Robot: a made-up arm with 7 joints. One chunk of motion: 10 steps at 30 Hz.
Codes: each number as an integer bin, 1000 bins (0 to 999) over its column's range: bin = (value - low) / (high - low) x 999, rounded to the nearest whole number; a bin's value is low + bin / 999 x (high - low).
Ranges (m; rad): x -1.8..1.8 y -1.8..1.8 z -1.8..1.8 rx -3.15..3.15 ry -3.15..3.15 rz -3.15..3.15
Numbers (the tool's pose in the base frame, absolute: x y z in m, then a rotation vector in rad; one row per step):
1: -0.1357 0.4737 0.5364 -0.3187 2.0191 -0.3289
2: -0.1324 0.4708 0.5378 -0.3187 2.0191 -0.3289
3: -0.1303 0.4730 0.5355 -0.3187 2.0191 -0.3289
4: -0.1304 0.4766 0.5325 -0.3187 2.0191 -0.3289
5: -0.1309 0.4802 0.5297 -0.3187 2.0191 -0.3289
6: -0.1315 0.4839 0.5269 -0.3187 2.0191 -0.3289
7: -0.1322 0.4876 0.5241 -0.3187 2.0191 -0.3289
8: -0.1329 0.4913 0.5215 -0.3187 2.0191 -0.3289
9: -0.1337 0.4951 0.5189 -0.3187 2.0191 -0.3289
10: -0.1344 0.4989 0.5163 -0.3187 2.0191 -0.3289
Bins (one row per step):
1: 462 631 648 449 820 447
2: 463 630 649 449 820 447
3: 463 631 648 449 820 447
4: 463 632 647 449 820 447
5: 463 633 646 449 820 447
6: 463 634 646 449 820 447
7: 463 635 645 449 820 447
8: 463 636 644 449 820 447
9: 462 637 643 449 820 447
10: 462 638 643 449 820 447

